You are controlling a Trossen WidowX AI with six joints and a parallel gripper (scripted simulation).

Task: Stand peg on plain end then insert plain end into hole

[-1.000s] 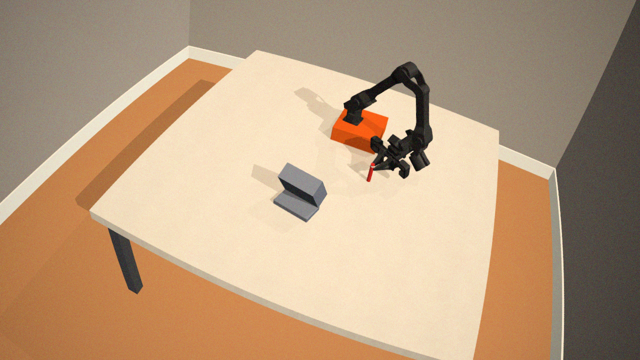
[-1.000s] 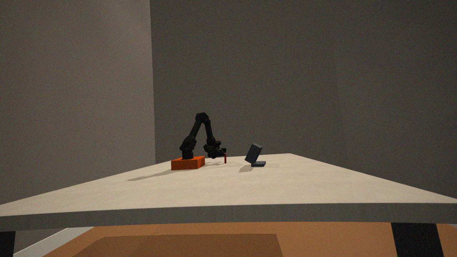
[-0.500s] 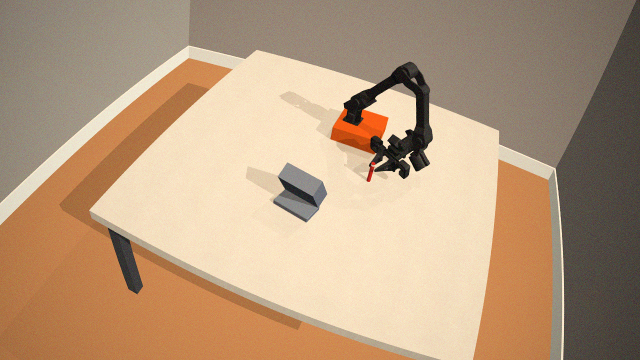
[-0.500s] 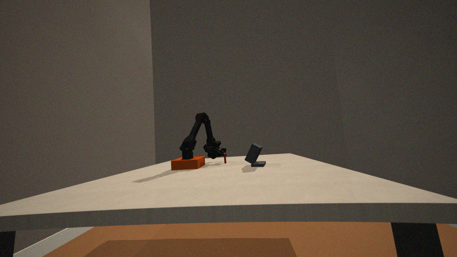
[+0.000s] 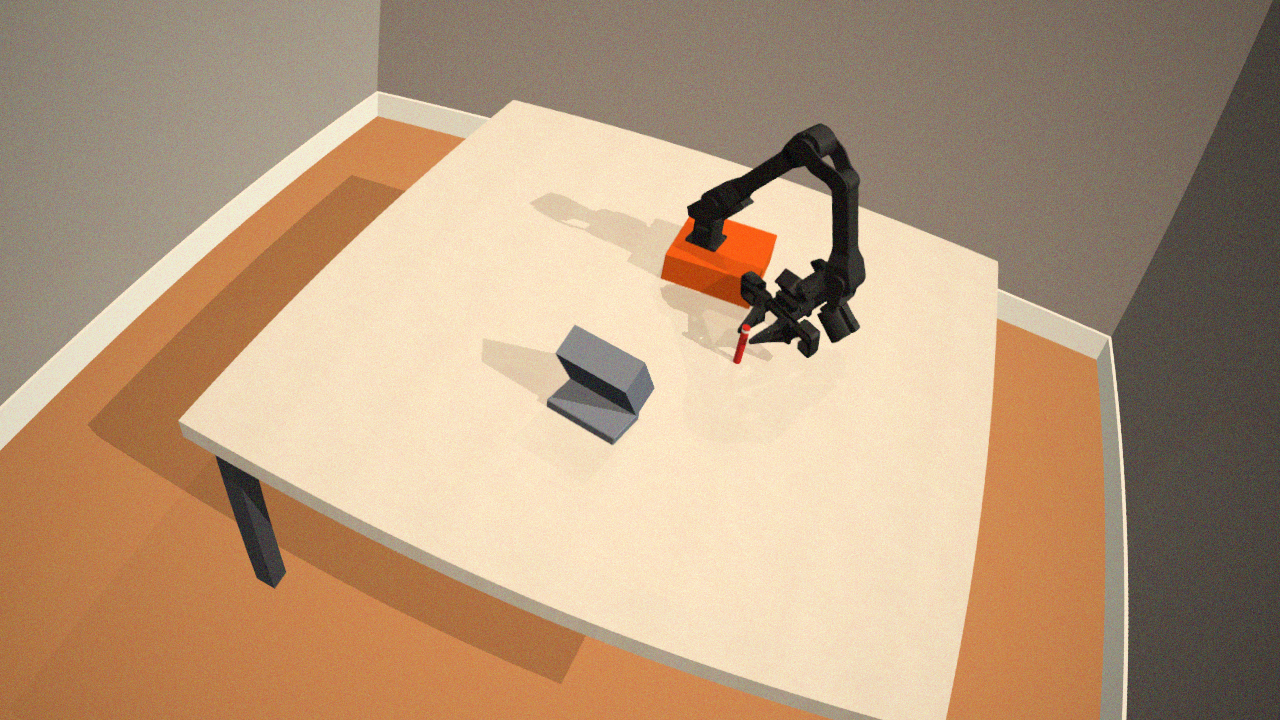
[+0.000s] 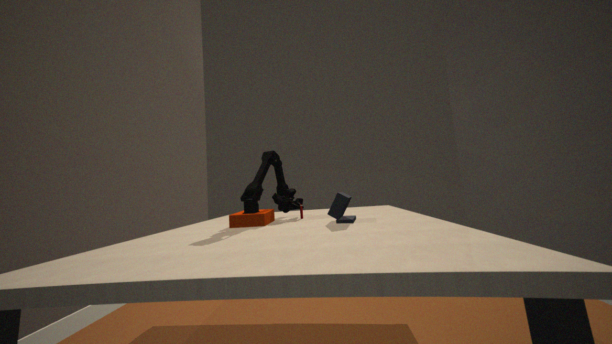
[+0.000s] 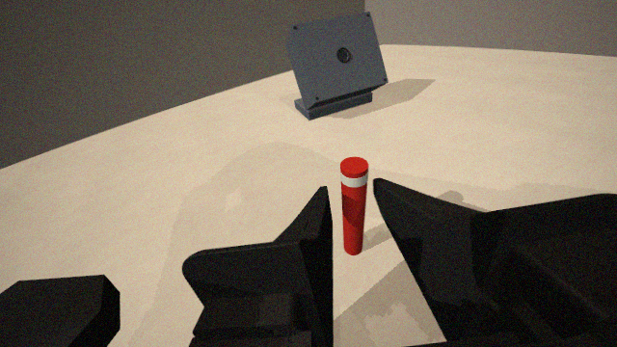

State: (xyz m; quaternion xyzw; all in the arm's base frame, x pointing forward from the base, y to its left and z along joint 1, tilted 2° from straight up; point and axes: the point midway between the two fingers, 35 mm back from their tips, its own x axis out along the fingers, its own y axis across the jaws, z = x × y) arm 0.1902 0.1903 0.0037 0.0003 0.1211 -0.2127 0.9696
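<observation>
Now: gripper tip right at the red peg. Also, from my gripper tip: flat foot 260 mm ahead, 140 mm to the right, 50 mm below; then grey sloped panel 230 mm ahead, 140 mm to the right, 20 mm above.
</observation>
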